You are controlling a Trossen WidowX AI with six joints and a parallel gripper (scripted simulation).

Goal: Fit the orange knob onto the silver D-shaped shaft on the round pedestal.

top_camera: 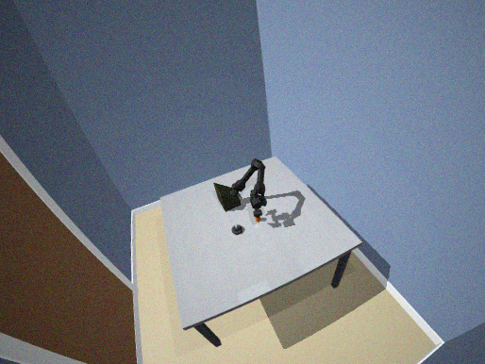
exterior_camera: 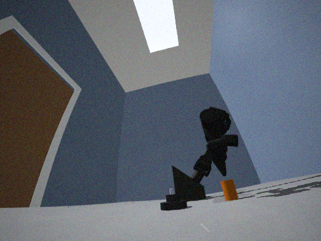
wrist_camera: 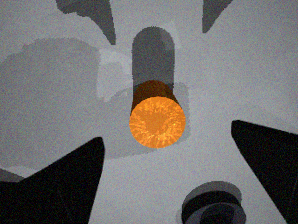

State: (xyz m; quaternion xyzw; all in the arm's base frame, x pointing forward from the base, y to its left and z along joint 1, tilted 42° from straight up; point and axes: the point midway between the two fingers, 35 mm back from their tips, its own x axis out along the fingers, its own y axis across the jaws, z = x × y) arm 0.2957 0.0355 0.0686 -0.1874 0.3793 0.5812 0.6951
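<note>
My gripper tip is 3 cm above the orange knob. From my gripper tip the other things lie so: round pedestal: 18 cm to the right, 5 cm below.
</note>
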